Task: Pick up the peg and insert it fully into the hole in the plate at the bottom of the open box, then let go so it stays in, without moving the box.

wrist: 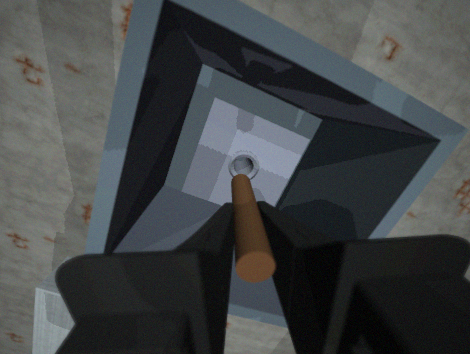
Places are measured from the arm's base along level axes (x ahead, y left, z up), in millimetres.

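Where they show: gripper, fingertip midpoint: [244, 209].
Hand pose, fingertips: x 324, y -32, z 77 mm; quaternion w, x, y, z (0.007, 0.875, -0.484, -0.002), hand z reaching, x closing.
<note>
Each offset is from my fingertips to the top centre of the thing. "spot": to the spot under its first point. Level surfaces: height alone.
An orange-brown round peg @[dx +3, dy +2, dz +46 mm] [250, 230] is held between the dark fingers of my gripper [244, 209], which is shut on it. The peg's far end points down into the open blue-grey box @[spot: dx +0, dy +73, dz +8 mm] [111, 150] and appears just below the hole in the view. The pale plate @[dx +5, dy -3, dz -69 mm] [272, 145] lies at the bottom of the box, with a ringed round hole [243, 165] near its middle. The hole shows free of the peg. How far the peg's tip is above the plate cannot be told exactly. The fingers hide part of the box's near side.
The box's walls rise around the plate on all sides, and its rim shows on the left, top and right. A pale block-like object [47, 317] stands at the lower left, partly hidden by the left finger. The grey table top @[dz -130 mm] [45, 165] has reddish marks.
</note>
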